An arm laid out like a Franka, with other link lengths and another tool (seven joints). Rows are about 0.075 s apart.
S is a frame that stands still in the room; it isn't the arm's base.
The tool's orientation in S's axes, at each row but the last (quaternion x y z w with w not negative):
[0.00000 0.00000 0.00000 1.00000]
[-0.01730 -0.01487 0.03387 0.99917]
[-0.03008 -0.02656 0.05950 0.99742]
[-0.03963 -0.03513 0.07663 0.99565]
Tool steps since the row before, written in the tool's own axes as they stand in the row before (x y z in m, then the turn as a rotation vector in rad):
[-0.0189 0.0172 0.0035 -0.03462 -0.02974 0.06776]
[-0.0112 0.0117 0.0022 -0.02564 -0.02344 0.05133]
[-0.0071 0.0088 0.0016 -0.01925 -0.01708 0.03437]
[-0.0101 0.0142 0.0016 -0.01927 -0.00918 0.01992]
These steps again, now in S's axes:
[-0.0189 0.0172 0.0035 -0.03462 -0.02974 0.06776]
[-0.0120 0.0110 0.0015 -0.02558 -0.02340 0.05138]
[-0.0082 0.0080 0.0007 -0.01903 -0.01729 0.03439]
[-0.0122 0.0125 -0.0003 -0.01914 -0.01057 0.01935]

